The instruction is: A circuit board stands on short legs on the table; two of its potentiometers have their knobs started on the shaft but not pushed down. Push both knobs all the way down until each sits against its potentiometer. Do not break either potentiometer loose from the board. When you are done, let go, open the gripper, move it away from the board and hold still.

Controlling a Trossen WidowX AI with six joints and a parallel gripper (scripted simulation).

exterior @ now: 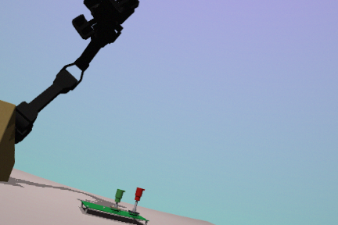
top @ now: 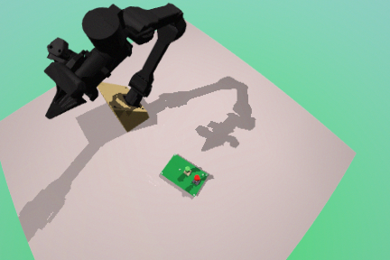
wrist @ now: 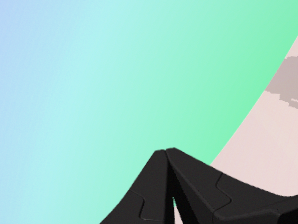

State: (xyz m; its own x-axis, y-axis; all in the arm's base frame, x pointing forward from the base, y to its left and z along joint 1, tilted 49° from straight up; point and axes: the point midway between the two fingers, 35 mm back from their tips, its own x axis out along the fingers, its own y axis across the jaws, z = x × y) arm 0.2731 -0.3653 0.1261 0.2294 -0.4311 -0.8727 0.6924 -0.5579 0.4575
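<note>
The green knob lies 130 mm ahead of my gripper tip, 230 mm to the left of it and 420 mm below it. The rest, counted from my gripper tip: red knob (180 mm ahead, 240 mm to the left, 400 mm below).
</note>
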